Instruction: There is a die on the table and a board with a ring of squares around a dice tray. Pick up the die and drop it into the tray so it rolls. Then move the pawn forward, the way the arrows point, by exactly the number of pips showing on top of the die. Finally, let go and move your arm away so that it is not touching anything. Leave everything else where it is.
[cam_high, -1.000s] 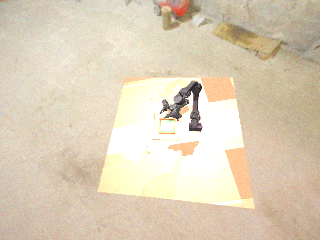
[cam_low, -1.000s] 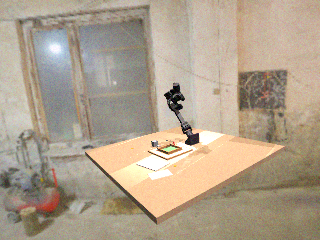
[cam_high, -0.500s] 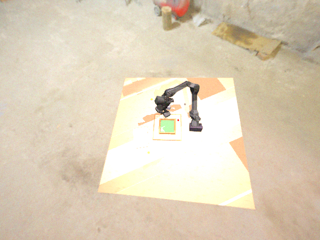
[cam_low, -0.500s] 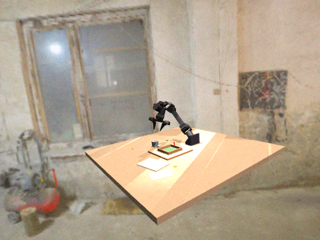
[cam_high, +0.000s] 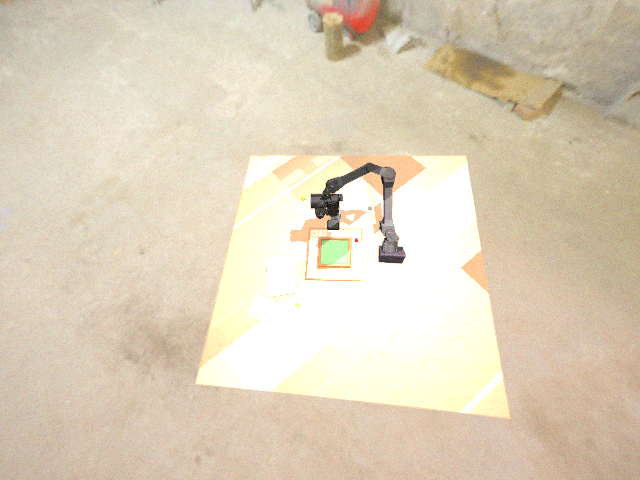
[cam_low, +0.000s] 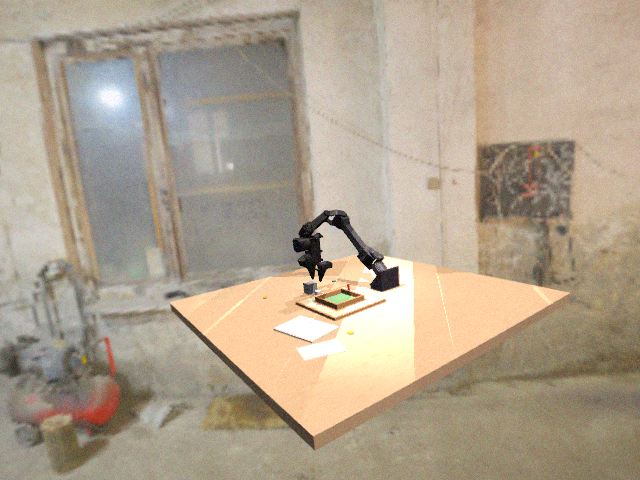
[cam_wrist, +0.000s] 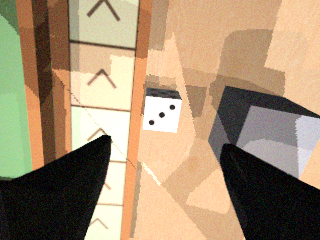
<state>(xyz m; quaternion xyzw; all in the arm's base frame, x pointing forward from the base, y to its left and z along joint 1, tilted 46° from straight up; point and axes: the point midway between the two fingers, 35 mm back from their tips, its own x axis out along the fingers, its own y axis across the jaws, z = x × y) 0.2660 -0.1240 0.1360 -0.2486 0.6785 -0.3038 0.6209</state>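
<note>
Right now my gripper tip is 60 mm above the white die. Round my gripper tip: grey-blue cube: 10 mm behind, 70 mm to the right, 50 mm below; red pawn: 110 mm behind, 100 mm to the left, 50 mm below; green dice tray: 160 mm to the left, 70 mm below.
</note>
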